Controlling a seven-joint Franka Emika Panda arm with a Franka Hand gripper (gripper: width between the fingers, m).
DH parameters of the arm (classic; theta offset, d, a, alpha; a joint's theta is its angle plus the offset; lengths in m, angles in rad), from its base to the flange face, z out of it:
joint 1: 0 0.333 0 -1.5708
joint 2: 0 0 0 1.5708
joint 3: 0 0.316 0.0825 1.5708
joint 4: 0 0 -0.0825 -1.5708
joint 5: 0 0.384 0 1.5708
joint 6: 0 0 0.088 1.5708
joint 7: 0 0.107 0 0
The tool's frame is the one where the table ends.
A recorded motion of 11 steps. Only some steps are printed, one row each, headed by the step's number.
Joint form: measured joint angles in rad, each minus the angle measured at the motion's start. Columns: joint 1, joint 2, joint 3, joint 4, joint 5, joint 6, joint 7.
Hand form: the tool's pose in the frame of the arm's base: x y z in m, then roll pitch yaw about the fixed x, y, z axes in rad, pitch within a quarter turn. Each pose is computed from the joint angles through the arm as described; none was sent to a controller.
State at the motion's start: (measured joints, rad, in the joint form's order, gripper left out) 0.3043 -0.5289 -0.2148 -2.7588 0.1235 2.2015 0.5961
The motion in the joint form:
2: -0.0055 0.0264 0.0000 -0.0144 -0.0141 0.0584 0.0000
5: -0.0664 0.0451 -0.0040 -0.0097 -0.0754 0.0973 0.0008
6: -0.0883 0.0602 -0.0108 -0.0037 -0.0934 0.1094 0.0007
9: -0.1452 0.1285 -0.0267 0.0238 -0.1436 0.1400 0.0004
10: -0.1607 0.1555 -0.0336 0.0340 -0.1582 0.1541 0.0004
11: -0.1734 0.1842 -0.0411 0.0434 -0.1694 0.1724 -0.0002
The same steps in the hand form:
2: 0.3519 0.0396 0.3543 -3.0045 0.1291 -0.5469
5: 0.3597 0.0147 0.3527 -3.0277 0.0766 -0.5812
6: 0.3634 0.0039 0.3507 -3.0367 0.0656 -0.5999
9: 0.3752 -0.0250 0.3398 -3.0775 0.0463 -0.6448
10: 0.3794 -0.0342 0.3351 -3.0899 0.0403 -0.6589
11: 0.3836 -0.0428 0.3296 -3.0996 0.0343 -0.6723

